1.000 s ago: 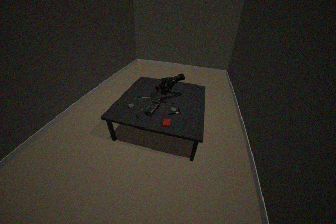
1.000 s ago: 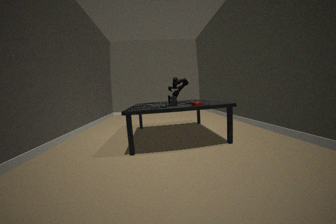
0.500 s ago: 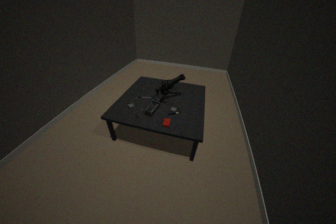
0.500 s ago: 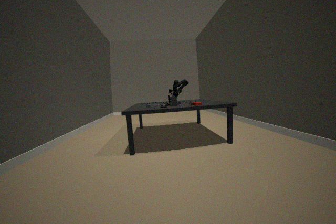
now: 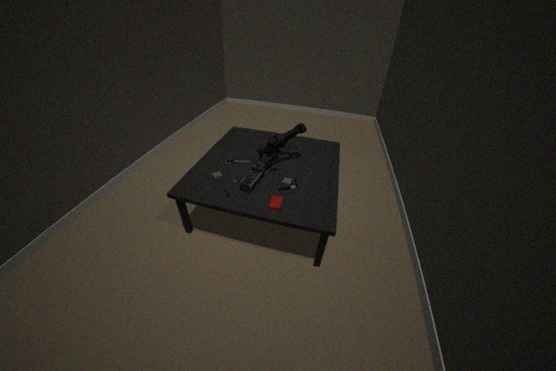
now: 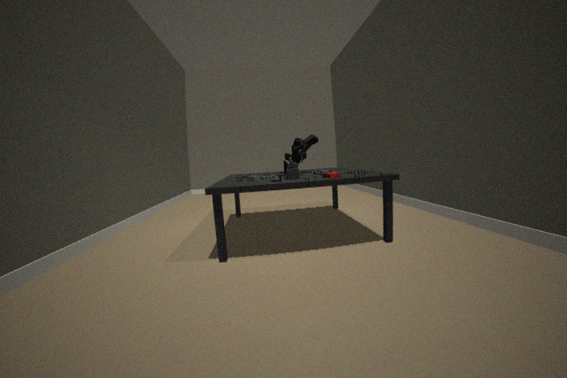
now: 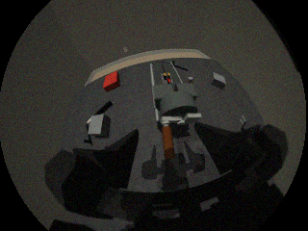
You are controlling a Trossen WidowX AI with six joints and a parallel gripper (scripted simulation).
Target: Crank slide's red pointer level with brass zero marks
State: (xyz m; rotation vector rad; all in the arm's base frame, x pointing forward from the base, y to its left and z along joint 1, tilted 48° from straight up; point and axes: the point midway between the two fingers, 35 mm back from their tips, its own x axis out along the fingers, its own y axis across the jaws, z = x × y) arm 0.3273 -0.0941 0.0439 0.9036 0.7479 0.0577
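Now: gripper tip 20 mm past the crank handle and 10 mm above it. The rest, counted from my gripper tip: red pointer (120 mm ahead, 60 mm to the right, 30 mm below).
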